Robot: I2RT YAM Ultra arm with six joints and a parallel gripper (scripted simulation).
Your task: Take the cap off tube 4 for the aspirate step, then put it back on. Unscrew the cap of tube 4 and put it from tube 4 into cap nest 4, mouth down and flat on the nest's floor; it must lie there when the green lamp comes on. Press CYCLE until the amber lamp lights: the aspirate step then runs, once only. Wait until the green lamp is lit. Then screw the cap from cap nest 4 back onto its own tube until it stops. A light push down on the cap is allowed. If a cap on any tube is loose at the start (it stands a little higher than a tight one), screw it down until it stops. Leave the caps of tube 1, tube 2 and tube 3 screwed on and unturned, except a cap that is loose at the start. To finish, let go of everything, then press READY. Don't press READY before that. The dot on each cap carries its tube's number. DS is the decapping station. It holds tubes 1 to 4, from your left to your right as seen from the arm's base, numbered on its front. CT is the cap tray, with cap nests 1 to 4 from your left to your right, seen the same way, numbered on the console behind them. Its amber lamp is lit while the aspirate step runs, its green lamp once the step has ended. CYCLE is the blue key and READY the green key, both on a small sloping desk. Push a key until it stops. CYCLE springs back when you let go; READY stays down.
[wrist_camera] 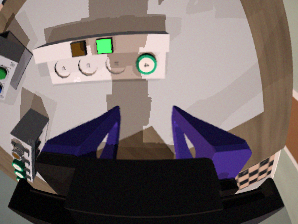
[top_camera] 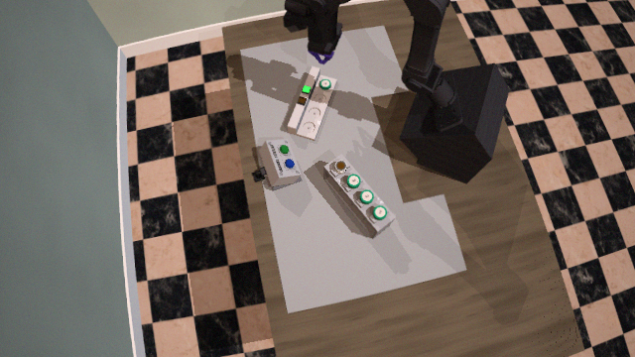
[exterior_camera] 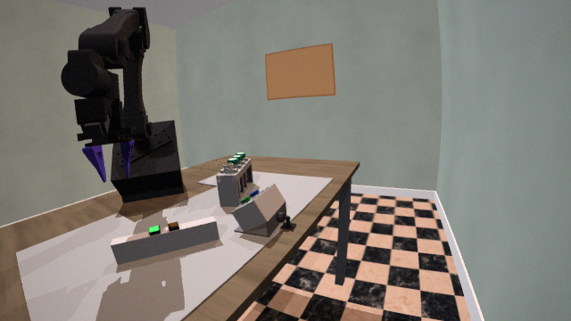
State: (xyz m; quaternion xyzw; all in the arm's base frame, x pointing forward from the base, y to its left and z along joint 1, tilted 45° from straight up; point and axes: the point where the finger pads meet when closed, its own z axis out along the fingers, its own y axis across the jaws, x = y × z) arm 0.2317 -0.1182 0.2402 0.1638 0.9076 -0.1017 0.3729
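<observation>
The cap 3 is 10 mm behind my hand, 360 mm to the left of it and 50 mm below it. The rest, counted from my hand: cap 2 (40 mm behind, 410 mm to the left, 50 mm below); green ready key (150 mm ahead, 220 mm to the left, 100 mm below); blue cycle key (140 mm ahead, 270 mm to the left, 100 mm below).
</observation>
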